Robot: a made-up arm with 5 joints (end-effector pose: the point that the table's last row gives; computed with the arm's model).
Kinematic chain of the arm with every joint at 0, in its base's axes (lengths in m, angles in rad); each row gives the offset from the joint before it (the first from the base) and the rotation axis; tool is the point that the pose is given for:
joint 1: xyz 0 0 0.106 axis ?
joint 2: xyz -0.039 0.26 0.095 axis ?
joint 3: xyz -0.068 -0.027 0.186 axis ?
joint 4: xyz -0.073 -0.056 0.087 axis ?
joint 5: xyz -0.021 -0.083 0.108 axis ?
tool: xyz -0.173 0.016 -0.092
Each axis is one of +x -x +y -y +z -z.
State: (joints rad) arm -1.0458 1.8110 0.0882 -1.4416 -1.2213
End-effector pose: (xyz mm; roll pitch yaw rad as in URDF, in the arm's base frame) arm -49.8 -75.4 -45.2 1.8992 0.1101 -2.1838
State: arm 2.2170 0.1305 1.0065 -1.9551 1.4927
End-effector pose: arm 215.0 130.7 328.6 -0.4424 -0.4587 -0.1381
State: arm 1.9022 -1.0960 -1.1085 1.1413 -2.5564
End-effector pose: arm -173.0 -14.4 326.6 0.0706 0.5892 -0.1251
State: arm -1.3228 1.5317 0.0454 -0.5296 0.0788
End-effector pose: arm -174.4 -210.3 -108.4 -3.0590 -1.0802 -1.8675
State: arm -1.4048 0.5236 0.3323 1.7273 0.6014
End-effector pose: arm -303.7 -287.1 570.7 -0.0556 1.0899 0.6342
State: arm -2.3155 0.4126 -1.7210 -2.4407 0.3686
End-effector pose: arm -162.9 -273.9 292.9 2.1076 0.4059 -0.0590
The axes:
joint 1: -z
joint 2: -y
joint 3: -x
joint 4: +y
joint 5: +x

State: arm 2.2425 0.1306 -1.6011 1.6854 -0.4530
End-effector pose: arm 56.5 134.5 200.6 0.9846 -0.0150 -0.5541
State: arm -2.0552 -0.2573 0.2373 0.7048 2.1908
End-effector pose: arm -181.5 -176.6 767.1 1.7996 0.9320 1.7969
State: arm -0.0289 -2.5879 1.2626 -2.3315 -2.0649
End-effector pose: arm 239.3 29.5 -47.2 -1.0977 -0.1765 0.8059
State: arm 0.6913 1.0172 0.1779 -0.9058 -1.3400
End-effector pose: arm -287.4 248.0 39.0 2.0613 -1.2001 2.0557
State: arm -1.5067 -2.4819 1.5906 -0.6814 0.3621
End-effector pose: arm -196.6 388.8 171.0 1.4660 0.4849 -2.4270
